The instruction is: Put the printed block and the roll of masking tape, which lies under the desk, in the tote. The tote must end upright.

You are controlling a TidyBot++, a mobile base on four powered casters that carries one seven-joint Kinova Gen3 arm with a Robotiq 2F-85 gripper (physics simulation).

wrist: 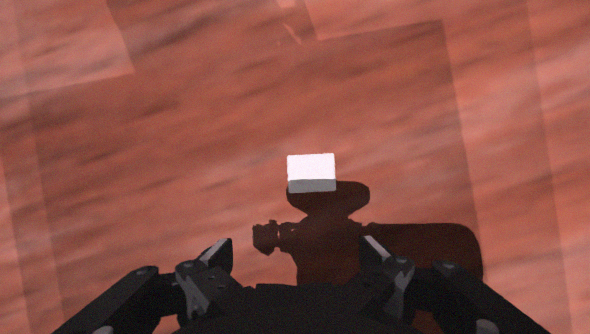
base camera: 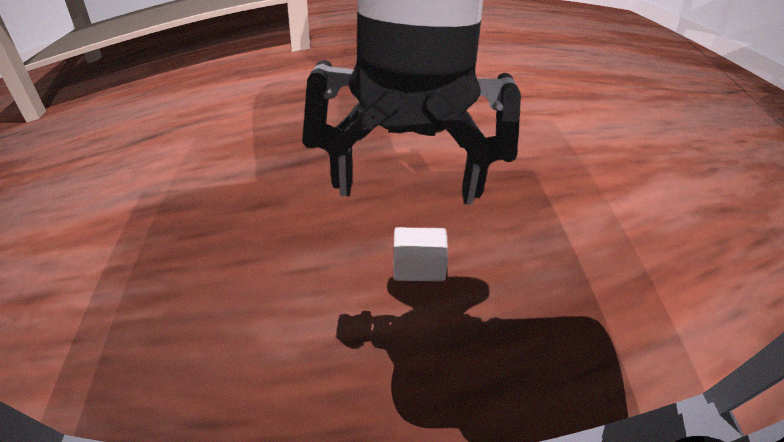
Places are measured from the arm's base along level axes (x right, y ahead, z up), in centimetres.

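Where they show: gripper, fingertip midpoint: point(wrist: 295, 251) point(base camera: 407, 193).
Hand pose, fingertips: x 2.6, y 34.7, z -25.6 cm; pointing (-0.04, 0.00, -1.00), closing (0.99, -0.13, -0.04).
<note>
After its pixels a point has its place.
A white block point(base camera: 420, 254) {x 4.4, y 37.6, z -35.7 cm} point(wrist: 311, 172) {x 4.7, y 39.4, z -35.7 cm}, plain on the faces that show, lies on the wooden floor, near the middle of both views. My gripper point(base camera: 406, 198) {x 2.6, y 34.7, z -25.6 cm} point(wrist: 295, 251) {x 2.6, y 34.7, z -25.6 cm} is open and empty, pointing down above the floor. In the base camera view its fingertips stand above the block in the picture, one to each side of it. In the wrist view the block shows beyond the fingertips, between their lines, slightly right of the middle. The fingers do not touch it. The roll of masking tape and the tote do not show in either view.
A pale wooden furniture piece with legs and a low shelf point(base camera: 164, 26) {x -53.7, y 110.6, z -25.3 cm} stands at the back left in the base camera view. White walls point(base camera: 730, 32) {x 168.5, y 150.4, z -27.9 cm} show at the back right. Parts of the base show at the bottom corners. The arm's dark shadow falls just in front of the block.
</note>
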